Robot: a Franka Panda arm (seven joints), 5 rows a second.
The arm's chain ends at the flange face. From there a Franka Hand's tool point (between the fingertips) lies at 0.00 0.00 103.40 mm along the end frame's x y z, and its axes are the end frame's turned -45 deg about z.
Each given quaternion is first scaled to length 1.
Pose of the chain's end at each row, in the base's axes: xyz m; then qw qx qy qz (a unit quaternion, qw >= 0):
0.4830 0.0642 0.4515 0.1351 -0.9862 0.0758 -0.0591
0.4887 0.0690 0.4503 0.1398 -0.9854 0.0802 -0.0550
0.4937 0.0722 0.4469 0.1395 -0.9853 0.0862 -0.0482
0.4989 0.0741 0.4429 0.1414 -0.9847 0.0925 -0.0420
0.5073 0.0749 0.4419 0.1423 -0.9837 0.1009 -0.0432
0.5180 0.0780 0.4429 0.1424 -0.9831 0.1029 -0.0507
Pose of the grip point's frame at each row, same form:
0.4972 0.0908 0.3526 0.1022 -0.9401 -0.3074 -0.1063
0.5022 0.0966 0.3516 0.1081 -0.9411 -0.3030 -0.1043
0.5060 0.0998 0.3480 0.1104 -0.9433 -0.2974 -0.0979
0.5102 0.1021 0.3440 0.1146 -0.9452 -0.2914 -0.0929
0.5191 0.1029 0.3431 0.1149 -0.9475 -0.2832 -0.0944
0.5313 0.1059 0.3442 0.1122 -0.9477 -0.2812 -0.1013

